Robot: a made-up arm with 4 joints.
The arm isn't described. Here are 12 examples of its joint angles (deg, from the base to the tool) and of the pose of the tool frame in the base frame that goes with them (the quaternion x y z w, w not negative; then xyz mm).
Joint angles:
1: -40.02 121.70 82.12 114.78
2: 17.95 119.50 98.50 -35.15
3: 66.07 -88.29 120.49 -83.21
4: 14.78 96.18 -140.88 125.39
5: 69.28 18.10 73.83 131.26
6: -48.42 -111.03 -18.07 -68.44
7: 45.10 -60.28 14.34 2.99
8: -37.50 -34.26 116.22 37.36
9: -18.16 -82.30 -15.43 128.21
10: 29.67 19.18 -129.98 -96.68
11: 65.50 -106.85 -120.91 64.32
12: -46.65 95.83 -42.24 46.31
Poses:
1: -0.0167 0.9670 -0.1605 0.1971 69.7 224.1 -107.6
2: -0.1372 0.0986 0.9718 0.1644 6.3 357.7 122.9
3: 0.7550 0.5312 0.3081 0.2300 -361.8 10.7 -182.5
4: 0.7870 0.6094 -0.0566 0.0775 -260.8 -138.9 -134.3
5: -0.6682 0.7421 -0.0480 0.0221 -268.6 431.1 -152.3
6: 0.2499 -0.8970 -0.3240 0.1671 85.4 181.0 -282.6
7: -0.5045 -0.0793 -0.3797 0.7714 -384.1 449.2 184.1
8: -0.7644 -0.3718 0.0220 0.5263 -464.9 281.3 -88.9
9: -0.1667 -0.1984 -0.8872 0.3817 113.1 377.5 14.4
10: -0.0032 0.0528 0.5067 0.8605 -229.1 -174.3 70.6
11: -0.0813 0.5201 -0.8168 0.2359 99.1 114.3 195.5
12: 0.4287 -0.4774 -0.6156 0.4575 -475.2 466.2 -5.7
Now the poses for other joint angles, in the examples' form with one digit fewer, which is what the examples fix.
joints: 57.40 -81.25 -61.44 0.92
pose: -0.329 0.498 -0.348 0.723 -56 301 353
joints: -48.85 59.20 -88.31 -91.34
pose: -0.320 0.346 -0.196 0.860 -423 248 306
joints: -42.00 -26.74 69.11 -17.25
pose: -0.948 0.056 -0.237 0.205 -252 474 -129
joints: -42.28 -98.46 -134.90 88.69
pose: 0.247 -0.100 0.664 0.698 -162 -172 59
